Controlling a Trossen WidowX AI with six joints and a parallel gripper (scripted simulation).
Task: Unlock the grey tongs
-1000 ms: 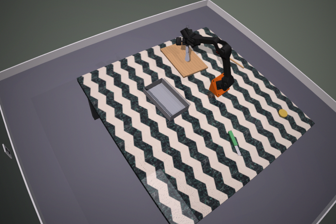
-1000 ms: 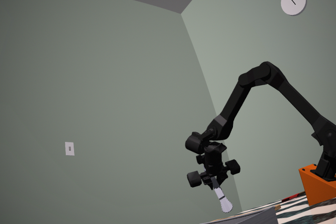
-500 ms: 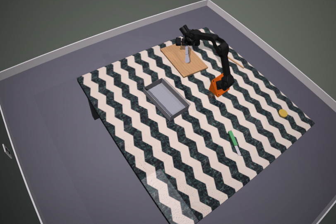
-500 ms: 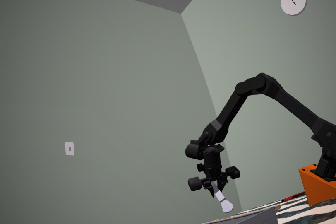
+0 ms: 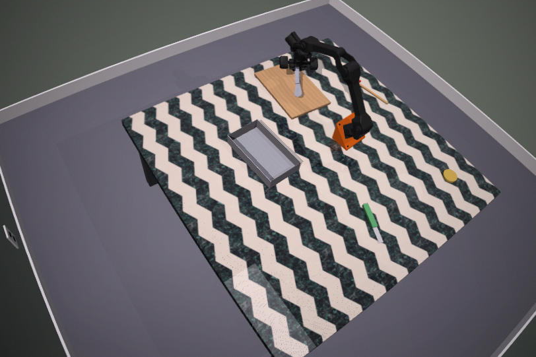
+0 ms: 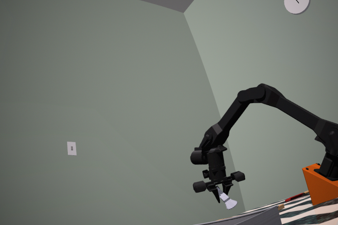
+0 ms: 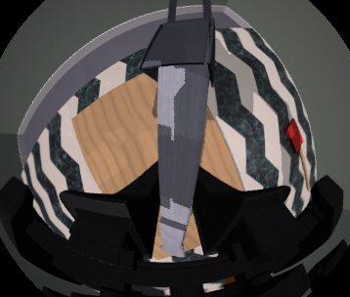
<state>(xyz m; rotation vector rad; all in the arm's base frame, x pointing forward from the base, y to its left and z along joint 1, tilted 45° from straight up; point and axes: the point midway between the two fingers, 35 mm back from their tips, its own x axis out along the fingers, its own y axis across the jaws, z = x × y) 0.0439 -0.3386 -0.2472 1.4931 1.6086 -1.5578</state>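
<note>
Now: gripper tip 30 mm short of the wooden board, 30 mm to the right of it and 90 mm above it. From my gripper tip the other things lie so: grey roasting tin 380 mm ahead, 340 mm to the left, 70 mm below.
</note>
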